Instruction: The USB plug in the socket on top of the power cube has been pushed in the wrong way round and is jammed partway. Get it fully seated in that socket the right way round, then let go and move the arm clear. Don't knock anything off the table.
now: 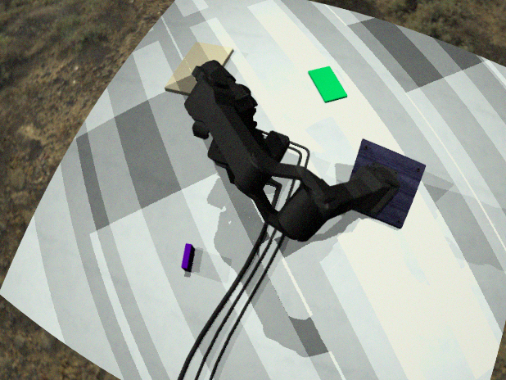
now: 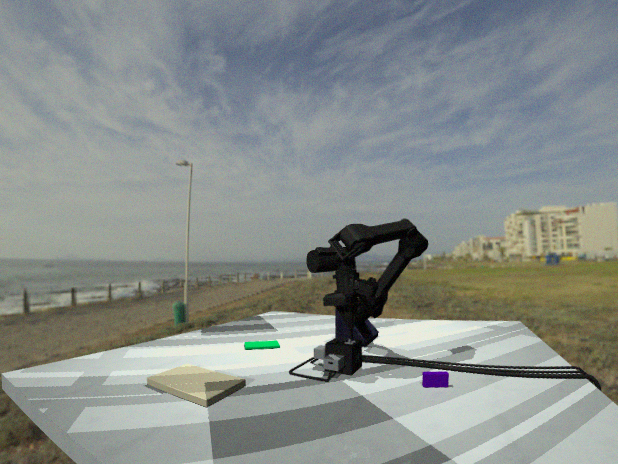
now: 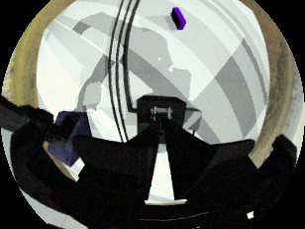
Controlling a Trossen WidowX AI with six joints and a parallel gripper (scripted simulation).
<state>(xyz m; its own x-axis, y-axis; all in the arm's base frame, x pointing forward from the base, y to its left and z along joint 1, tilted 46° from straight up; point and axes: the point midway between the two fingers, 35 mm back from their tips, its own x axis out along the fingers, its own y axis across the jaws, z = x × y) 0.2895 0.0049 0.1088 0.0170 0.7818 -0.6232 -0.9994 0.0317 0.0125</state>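
Right now my gripper tip is 20 mm above the USB plug. From my gripper tip the other things lie so: green card 80 mm behind, 350 mm to the right, 110 mm below; purple block 40 mm ahead, 220 mm to the left, 100 mm below; tan slab 290 mm ahead, 280 mm to the right, 110 mm below.
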